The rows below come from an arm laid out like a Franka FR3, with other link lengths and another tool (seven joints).
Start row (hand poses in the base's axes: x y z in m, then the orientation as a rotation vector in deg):
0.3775 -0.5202 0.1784 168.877 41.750 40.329
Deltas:
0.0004 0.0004 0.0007 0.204 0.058 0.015
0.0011 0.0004 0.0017 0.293 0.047 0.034
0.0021 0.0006 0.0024 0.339 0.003 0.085
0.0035 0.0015 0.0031 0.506 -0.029 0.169
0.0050 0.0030 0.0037 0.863 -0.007 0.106
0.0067 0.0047 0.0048 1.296 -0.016 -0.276
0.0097 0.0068 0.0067 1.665 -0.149 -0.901
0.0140 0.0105 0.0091 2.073 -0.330 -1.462
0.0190 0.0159 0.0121 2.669 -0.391 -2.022
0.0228 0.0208 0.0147 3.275 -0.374 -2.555
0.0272 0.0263 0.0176 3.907 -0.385 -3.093
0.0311 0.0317 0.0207 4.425 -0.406 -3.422
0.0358 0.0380 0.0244 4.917 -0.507 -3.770
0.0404 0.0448 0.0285 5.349 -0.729 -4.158
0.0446 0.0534 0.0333 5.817 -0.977 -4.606
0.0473 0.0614 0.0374 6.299 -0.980 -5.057
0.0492 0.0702 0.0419 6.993 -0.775 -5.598
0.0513 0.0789 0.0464 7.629 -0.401 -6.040
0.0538 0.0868 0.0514 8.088 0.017 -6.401
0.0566 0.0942 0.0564 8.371 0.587 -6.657
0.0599 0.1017 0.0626 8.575 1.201 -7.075
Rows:
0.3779 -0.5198 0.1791 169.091 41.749 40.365
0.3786 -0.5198 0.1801 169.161 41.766 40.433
0.3796 -0.5196 0.1808 169.169 41.834 40.525
0.3810 -0.5187 0.1815 169.288 41.937 40.673
0.3825 -0.5172 0.1821 169.630 41.794 40.843
0.3842 -0.5155 0.1832 170.070 41.146 41.079
0.3872 -0.5134 0.1851 170.415 40.123 41.437
0.3915 -0.5097 0.1875 -170.508 -39.129 -41.831
0.3965 -0.5043 0.1905 -170.273 -37.988 -42.023
0.4003 -0.4994 0.1931 -170.018 -36.883 -42.093
0.4047 -0.4939 0.1960 -169.731 -35.760 -42.208
0.4086 -0.4885 0.1991 -169.430 -35.005 -42.316
0.4133 -0.4822 0.2028 -169.149 -34.240 -42.540
0.4179 -0.4754 0.2069 -168.922 -33.455 -42.940
0.4221 -0.4668 0.2117 -168.685 -32.566 -43.382
0.4248 -0.4588 0.2158 -168.468 -31.663 -43.452
0.4267 -0.4500 0.2203 -168.126 -30.519 -43.234
0.4288 -0.4413 0.2248 -167.806 -29.550 -42.754
0.4313 -0.4334 0.2298 -167.611 -28.790 -42.186
0.4341 -0.4260 0.2348 -167.545 -28.270 -41.370
0.4374 -0.4185 0.2410 -167.629 -27.559 -40.481

